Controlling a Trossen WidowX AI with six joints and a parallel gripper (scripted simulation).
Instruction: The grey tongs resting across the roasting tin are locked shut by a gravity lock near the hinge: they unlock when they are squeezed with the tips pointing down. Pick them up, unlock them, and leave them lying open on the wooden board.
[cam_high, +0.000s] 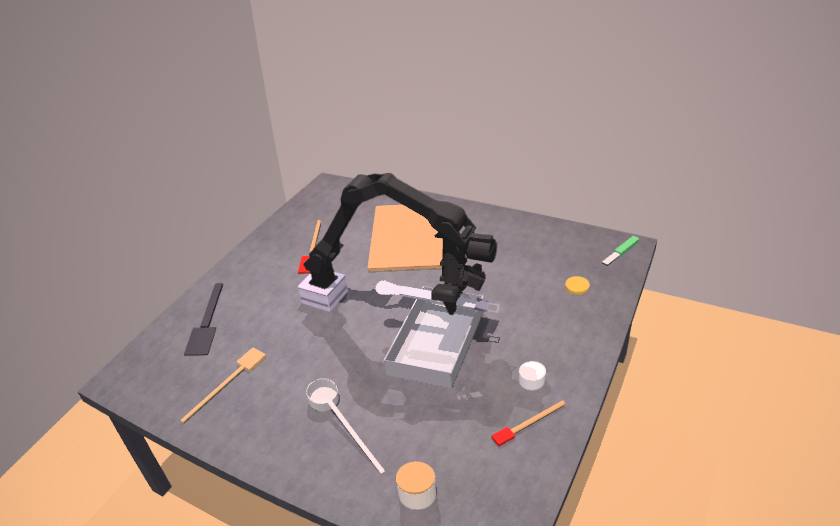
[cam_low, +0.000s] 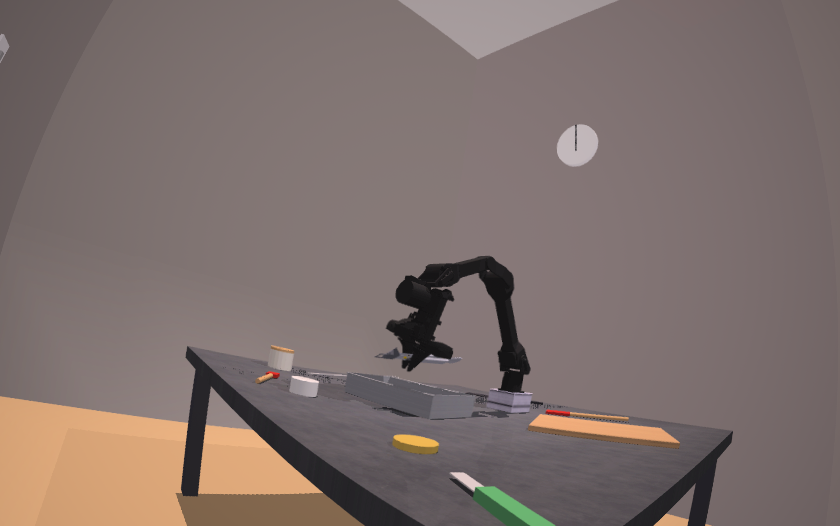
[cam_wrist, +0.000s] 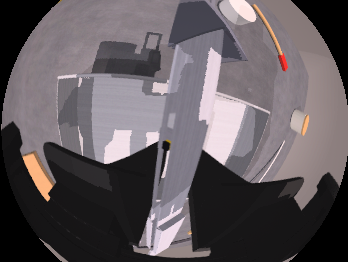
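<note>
My gripper tip is 370 mm past the wooden board, 360 mm to the right of it and 90 mm above it. From my gripper tip the other things lie so: white puck (250 mm ahead, 40 mm to the right, 80 mm below); then roasting tin (40 mm behind, 30 mm to the right, 70 mm below); then yellow disc (210 mm ahead, 360 mm to the left, 90 mm below).
</note>
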